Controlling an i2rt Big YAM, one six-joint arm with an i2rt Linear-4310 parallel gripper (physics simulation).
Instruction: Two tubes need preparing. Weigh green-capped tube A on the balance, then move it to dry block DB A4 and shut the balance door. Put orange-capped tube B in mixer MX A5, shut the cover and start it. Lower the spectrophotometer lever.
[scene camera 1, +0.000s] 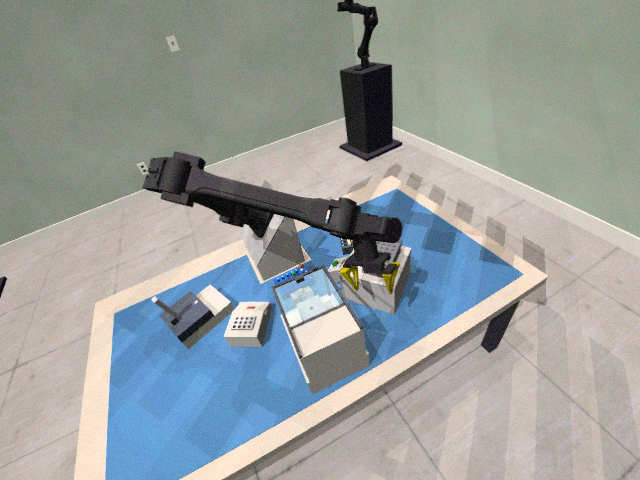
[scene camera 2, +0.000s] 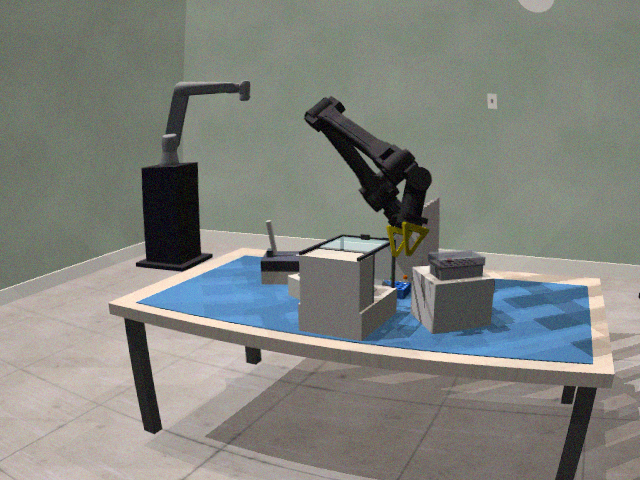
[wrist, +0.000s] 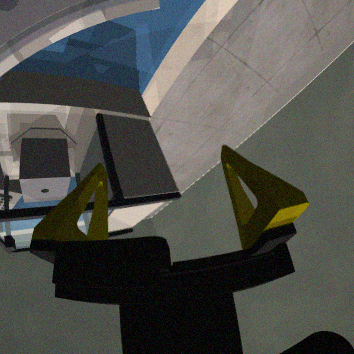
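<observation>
My open, empty gripper (scene camera 1: 372, 290) (scene camera 2: 402, 255) (wrist: 163, 157) hangs above the table, between the balance (scene camera 1: 330, 335) (scene camera 2: 330, 289) and a white box (scene camera 1: 369, 294) (scene camera 2: 460, 307). A grey block (scene camera 2: 457, 267) sits on that box, partly hidden behind the wrist in scene camera 1. A green cap (scene camera 1: 293, 272) and an orange cap (scene camera 1: 300, 266) (scene camera 2: 405, 277) show at the blue rack (scene camera 1: 279, 280) (scene camera 2: 400, 289) behind the balance. The balance has a glass top (scene camera 1: 315, 289); its door's state is unclear. The spectrophotometer lever (scene camera 1: 164, 305) (scene camera 2: 270, 236) stands raised. Which block is DB or MX is unclear.
A white keypad box (scene camera 1: 254, 338) stands between the balance and the spectrophotometer (scene camera 1: 188, 322) (scene camera 2: 279, 262). A tall slanted panel (scene camera 1: 281, 253) (scene camera 2: 431, 227) stands at the rear near the arm. A small black item (scene camera 1: 346, 245) shows behind the wrist.
</observation>
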